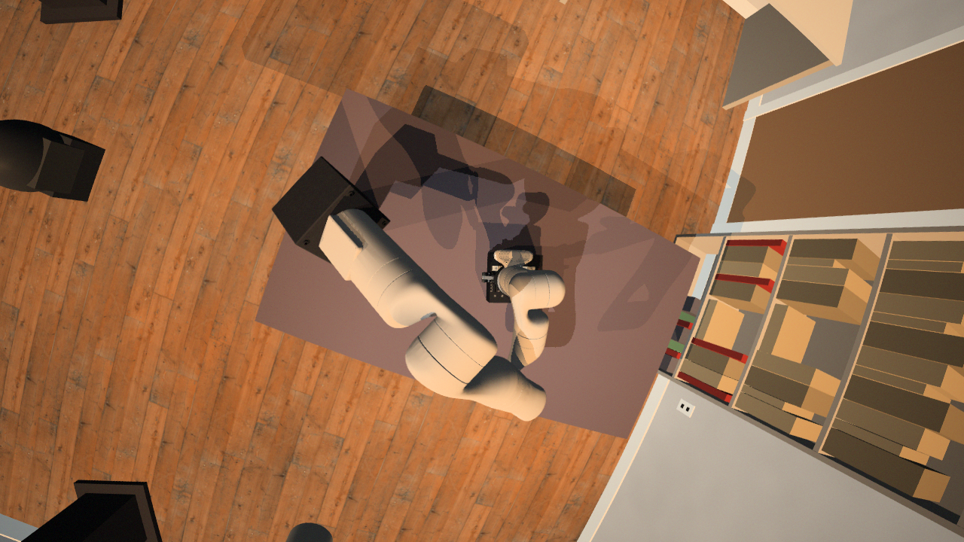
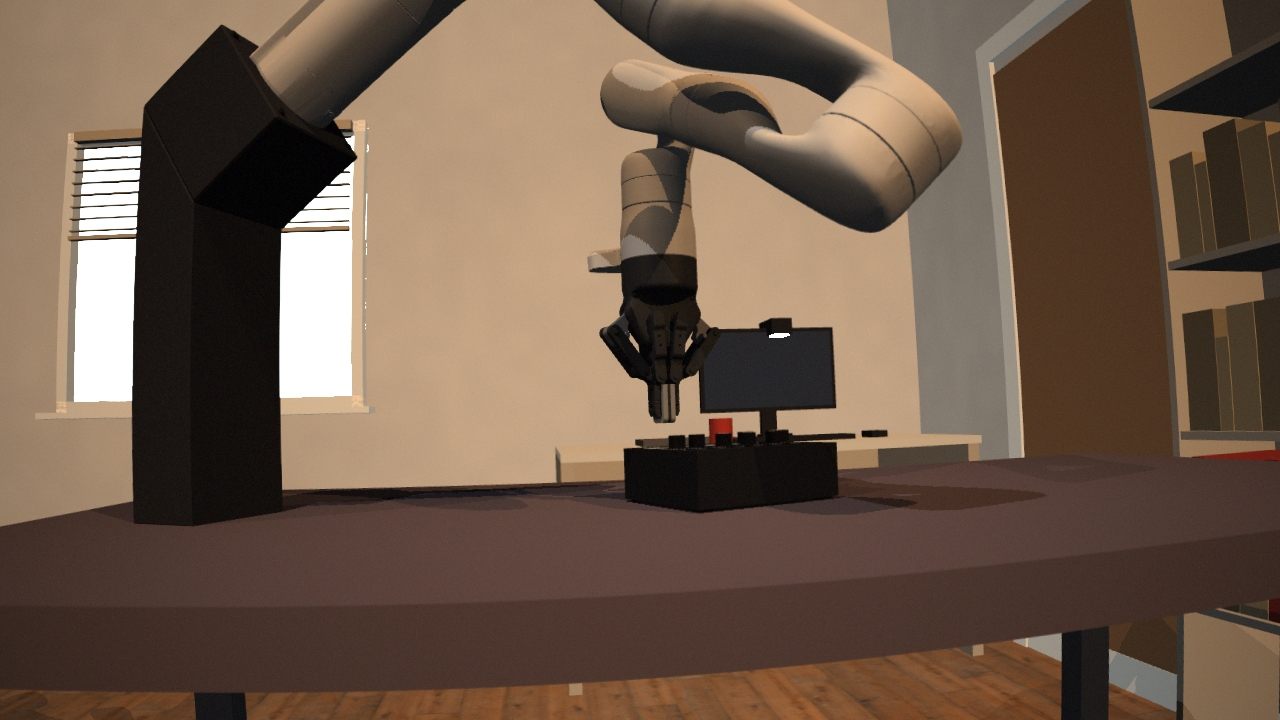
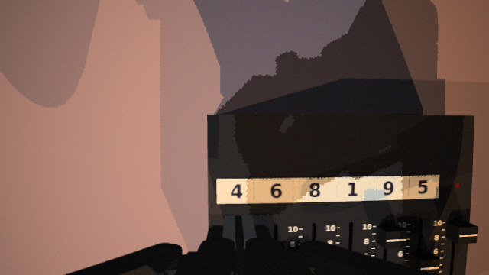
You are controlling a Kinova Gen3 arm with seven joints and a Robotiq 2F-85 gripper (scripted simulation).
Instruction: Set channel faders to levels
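Now: the channel fader cap 20 mm to the right of my hand and 30 mm below it. The rest, counted from my hand: channel 4 cap: 60 mm ahead, 50 mm to the right, 30 mm below; channel 2 cap: 20 mm ahead, 20 mm to the right, 30 mm below; channel 3 cap: 40 mm ahead, 40 mm to the right, 30 mm below.
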